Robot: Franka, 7 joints.
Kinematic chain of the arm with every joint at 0, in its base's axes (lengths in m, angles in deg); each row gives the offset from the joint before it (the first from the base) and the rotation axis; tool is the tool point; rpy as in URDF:
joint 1: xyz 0 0 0.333 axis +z
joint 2: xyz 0 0 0 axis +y
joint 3: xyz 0 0 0.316 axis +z
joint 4: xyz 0.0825 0 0 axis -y
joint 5: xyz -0.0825 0 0.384 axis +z
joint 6: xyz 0 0 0 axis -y
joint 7: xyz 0.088 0 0 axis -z
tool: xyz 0 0 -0.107 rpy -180 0 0
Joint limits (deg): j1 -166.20..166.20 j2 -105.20..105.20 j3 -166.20..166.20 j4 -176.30..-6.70 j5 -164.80..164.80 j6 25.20..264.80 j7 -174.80..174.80
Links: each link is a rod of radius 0.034 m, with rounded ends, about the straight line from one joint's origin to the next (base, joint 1, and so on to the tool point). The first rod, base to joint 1, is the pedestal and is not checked.
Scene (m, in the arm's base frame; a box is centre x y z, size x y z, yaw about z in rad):
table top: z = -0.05
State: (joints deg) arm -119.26 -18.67 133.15 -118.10 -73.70 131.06 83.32
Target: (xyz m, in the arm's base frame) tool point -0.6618 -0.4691 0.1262
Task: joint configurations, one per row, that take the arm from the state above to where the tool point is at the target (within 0.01 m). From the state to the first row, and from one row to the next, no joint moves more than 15 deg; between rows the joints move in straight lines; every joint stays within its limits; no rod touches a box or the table.
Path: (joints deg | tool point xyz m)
1: -125.97 -3.76 121.70 -107.70 -74.93 130.55 83.32 | 0.6066 -0.0563 0.5435
2: -132.67 11.15 110.26 -97.29 -76.16 130.04 83.32 | 0.5078 -0.3035 0.6889
3: -139.38 26.05 98.81 -86.89 -77.40 129.53 83.32 | 0.2917 -0.5330 0.7400
4: -146.08 40.96 87.36 -76.48 -78.63 129.02 83.32 | 0.0047 -0.6813 0.6849
5: -152.79 55.87 75.92 -66.08 -79.86 128.51 83.32 | -0.2873 -0.7136 0.5394
6: -159.49 70.78 64.47 -55.67 -81.09 128.00 83.32 | -0.5224 -0.6320 0.3390
7: -166.20 85.68 53.02 -45.27 -82.32 127.50 83.32 | -0.6618 -0.4691 0.1262

